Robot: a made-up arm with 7 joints. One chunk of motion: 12 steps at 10 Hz.
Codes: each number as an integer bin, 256 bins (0 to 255) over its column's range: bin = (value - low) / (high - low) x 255, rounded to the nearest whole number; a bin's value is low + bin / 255 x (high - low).
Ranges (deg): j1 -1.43..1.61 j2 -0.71..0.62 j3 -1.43..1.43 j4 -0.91..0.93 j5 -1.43..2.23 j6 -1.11..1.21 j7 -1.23..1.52
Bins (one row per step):
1: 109 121 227 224 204 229 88
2: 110 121 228 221 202 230 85
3: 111 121 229 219 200 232 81
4: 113 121 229 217 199 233 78
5: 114 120 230 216 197 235 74
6: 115 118 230 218 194 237 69
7: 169 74 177 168 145 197 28
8: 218 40 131 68 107 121 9
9: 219 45 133 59 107 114 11
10: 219 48 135 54 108 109 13
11: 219 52 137 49 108 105 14
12: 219 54 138 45 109 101 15
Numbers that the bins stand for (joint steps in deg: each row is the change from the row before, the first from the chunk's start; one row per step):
1: -0.131 -0.079 1.116 0.706 1.498 0.973 -0.281
2: -0.119 -0.079 1.127 0.685 1.469 0.983 -0.313
3: -0.107 -0.079 1.138 0.670 1.441 1.001 -0.356
4: -0.083 -0.079 1.138 0.656 1.426 1.010 -0.389
5: -0.071 -0.084 1.150 0.649 1.398 1.028 -0.432
6: -0.059 -0.095 1.150 0.663 1.354 1.046 -0.486
7: 0.585 -0.324 0.555 0.302 0.651 0.682 -0.928
8: 1.169 -0.501 0.039 -0.419 0.106 -0.009 -1.133
9: 1.181 -0.475 0.062 -0.484 0.106 -0.073 -1.111
10: 1.181 -0.460 0.084 -0.520 0.120 -0.118 -1.090
11: 1.181 -0.439 0.107 -0.556 0.120 -0.155 -1.079
12: 1.181 -0.428 0.118 -0.585 0.134 -0.191 -1.068

